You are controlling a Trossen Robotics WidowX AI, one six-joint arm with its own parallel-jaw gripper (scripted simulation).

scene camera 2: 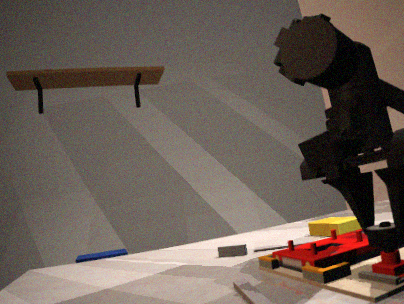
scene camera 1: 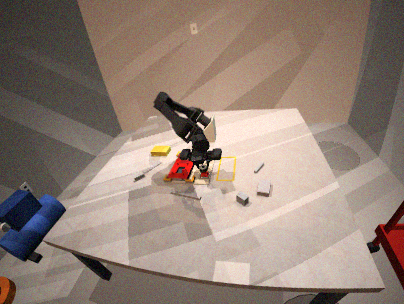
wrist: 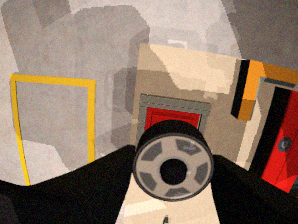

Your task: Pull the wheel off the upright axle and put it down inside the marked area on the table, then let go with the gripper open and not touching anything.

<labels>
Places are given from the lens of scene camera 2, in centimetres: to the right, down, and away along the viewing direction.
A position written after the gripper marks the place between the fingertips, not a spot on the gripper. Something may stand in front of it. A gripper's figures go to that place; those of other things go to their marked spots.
gripper [scene camera 2: 385,234]: 20, 9, 31
yellow block [scene camera 2: 323,227]: 26, 16, 65
</labels>
